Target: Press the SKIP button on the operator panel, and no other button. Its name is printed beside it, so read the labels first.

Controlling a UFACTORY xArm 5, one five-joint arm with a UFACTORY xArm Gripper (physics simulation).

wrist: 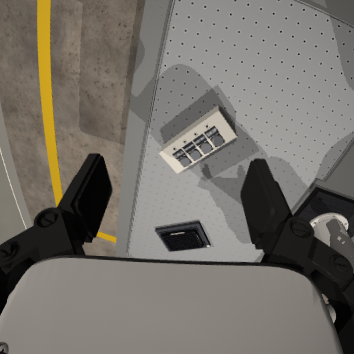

Observation:
In view: my gripper [175,173] and a cream operator panel [215,121].

